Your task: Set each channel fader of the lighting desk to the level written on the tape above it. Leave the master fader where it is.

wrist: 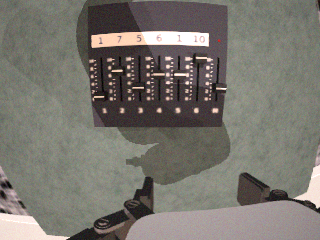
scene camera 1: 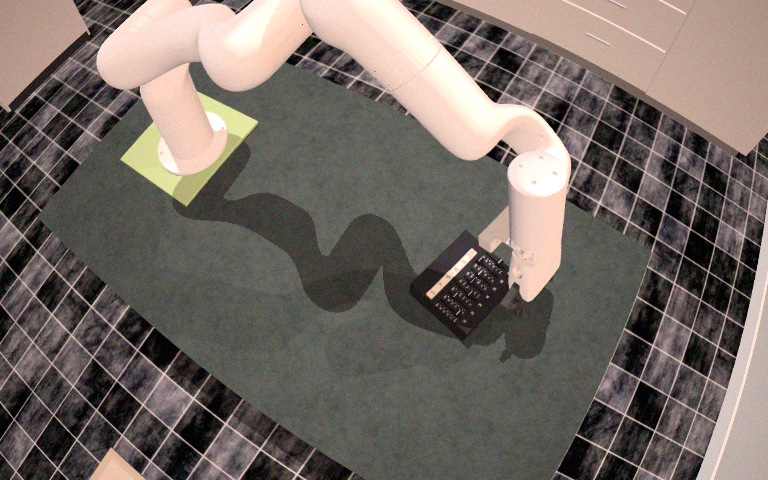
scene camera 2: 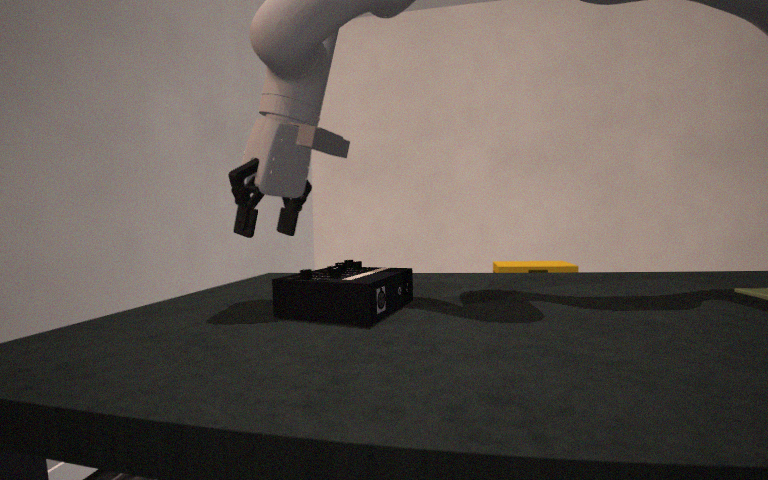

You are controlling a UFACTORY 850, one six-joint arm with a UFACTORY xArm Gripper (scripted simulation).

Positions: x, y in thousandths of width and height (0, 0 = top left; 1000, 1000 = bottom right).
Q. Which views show my gripper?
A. The wrist view, scene camera 1 and scene camera 2: all of them.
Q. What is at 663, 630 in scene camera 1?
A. My gripper.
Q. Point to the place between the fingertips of my gripper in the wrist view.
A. At 617, 794
